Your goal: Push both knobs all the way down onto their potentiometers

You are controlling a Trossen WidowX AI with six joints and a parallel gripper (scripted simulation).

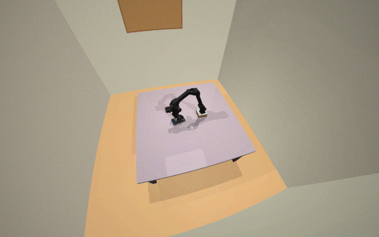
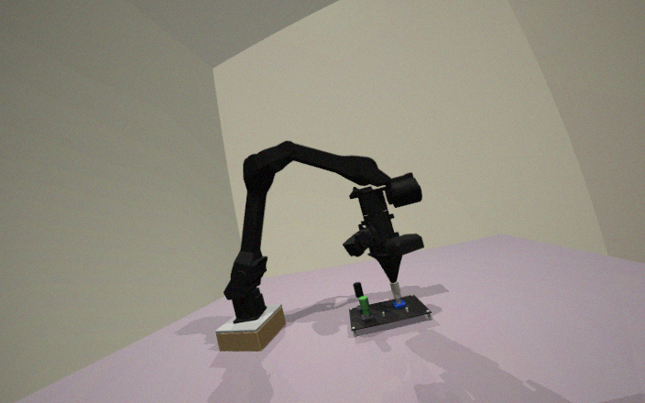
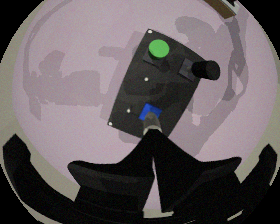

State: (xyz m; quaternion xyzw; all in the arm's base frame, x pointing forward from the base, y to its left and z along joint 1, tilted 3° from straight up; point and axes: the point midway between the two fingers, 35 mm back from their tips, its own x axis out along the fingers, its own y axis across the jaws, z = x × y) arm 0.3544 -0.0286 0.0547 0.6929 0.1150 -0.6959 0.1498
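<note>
Right now my gripper tip is 2 cm above the white knob. The rest, counted from my gripper tip: green knob (7 cm behind, 3 cm to the right, 3 cm below).
</note>
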